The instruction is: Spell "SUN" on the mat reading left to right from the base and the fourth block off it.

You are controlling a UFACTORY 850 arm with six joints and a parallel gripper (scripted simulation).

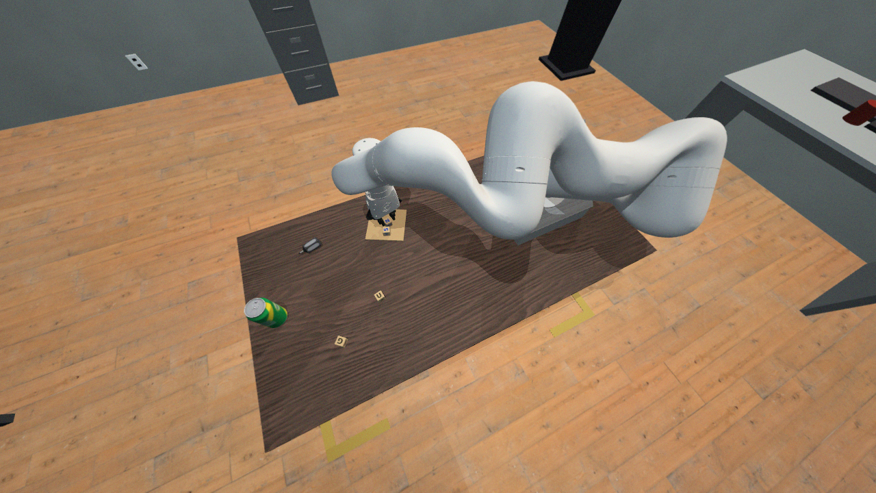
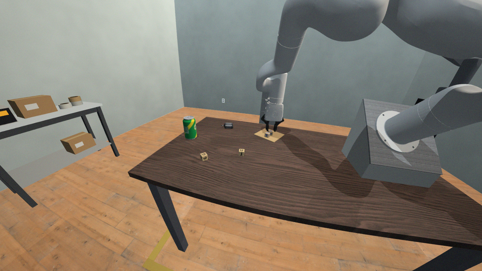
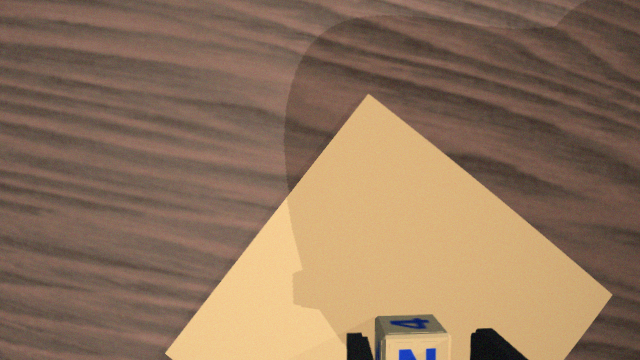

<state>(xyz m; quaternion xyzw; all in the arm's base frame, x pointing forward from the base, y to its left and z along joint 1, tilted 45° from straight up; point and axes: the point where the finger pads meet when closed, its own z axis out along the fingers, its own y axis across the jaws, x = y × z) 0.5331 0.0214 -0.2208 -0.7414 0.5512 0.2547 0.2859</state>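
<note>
Right now the n block is 30 mm below my hand. Also, from my hand: s block (30 mm to the left, 30 mm below, 20 mm ahead); then tan mat (50 mm below, 10 mm ahead); then u block (260 mm to the left, 110 mm ahead, 40 mm below).
</note>
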